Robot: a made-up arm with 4 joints.
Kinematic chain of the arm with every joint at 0, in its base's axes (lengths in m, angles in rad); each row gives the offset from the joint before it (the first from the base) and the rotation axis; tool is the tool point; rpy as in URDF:
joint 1: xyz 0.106 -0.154 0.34 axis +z
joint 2: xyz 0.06 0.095 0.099 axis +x
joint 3: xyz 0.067 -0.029 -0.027 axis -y
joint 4: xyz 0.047 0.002 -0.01 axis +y
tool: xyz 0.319 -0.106 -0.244 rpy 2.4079 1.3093 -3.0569
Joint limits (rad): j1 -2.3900..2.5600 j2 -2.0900..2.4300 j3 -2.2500..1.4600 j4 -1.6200..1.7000
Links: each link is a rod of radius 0.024 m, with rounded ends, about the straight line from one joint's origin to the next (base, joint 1, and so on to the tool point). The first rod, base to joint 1, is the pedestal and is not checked.
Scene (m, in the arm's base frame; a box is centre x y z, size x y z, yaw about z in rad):
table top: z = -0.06
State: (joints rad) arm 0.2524 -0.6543 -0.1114 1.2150
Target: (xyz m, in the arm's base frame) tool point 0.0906 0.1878 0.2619
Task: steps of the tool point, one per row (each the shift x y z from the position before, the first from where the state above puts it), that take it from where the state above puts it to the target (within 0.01 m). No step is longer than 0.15 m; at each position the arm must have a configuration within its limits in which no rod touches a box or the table.
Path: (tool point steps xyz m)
1: -0.0807 0.0765 -0.0743
2: -0.0587 0.1038 -0.0408
3: -0.0309 0.1141 -0.0069
4: -0.0038 0.1080 0.0232
5: 0.0175 0.0891 0.0458
6: 0.0299 0.0631 0.0589
7: 0.0336 0.0362 0.0620

